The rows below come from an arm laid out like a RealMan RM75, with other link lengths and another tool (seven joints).
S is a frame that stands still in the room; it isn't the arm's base.
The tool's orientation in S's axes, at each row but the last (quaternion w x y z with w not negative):
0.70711, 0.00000, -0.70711, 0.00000
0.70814, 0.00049, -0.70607, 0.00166
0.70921, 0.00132, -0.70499, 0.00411
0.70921, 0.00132, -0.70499, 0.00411
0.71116, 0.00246, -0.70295, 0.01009
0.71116, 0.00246, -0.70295, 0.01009
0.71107, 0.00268, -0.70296, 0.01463
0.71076, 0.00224, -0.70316, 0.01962
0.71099, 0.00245, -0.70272, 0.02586
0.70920, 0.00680, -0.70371, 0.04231
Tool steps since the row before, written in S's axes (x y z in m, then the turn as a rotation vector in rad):
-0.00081, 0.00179, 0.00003, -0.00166, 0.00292, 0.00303
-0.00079, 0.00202, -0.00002, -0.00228, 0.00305, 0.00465
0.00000, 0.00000, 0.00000, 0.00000, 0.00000, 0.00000
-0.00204, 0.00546, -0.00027, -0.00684, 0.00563, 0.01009
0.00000, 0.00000, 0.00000, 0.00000, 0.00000, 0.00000
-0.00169, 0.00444, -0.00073, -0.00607, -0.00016, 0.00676
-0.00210, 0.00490, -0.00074, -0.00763, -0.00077, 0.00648
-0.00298, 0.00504, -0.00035, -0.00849, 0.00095, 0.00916
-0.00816, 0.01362, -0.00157, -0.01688, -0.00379, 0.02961
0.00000, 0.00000, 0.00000, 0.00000, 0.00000, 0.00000
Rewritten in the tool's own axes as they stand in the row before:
0.00003, 0.00179, 0.00081, 0.00303, 0.00292, 0.00166
-0.00002, 0.00202, 0.00078, 0.00465, 0.00305, 0.00228
0.00000, 0.00000, 0.00000, 0.00000, 0.00000, 0.00000
-0.00026, 0.00548, 0.00200, 0.01007, 0.00564, 0.00686
0.00000, 0.00000, 0.00000, 0.00000, 0.00000, 0.00000
-0.00070, 0.00448, 0.00160, 0.00669, -0.00012, 0.00615
-0.00068, 0.00496, 0.00197, 0.00638, -0.00069, 0.00772
-0.00026, 0.00514, 0.00282, 0.00909, 0.00099, 0.00856
-0.00121, 0.01398, 0.00759, 0.02928, -0.00408, 0.01738
0.00000, 0.00000, 0.00000, 0.00000, 0.00000, 0.00000

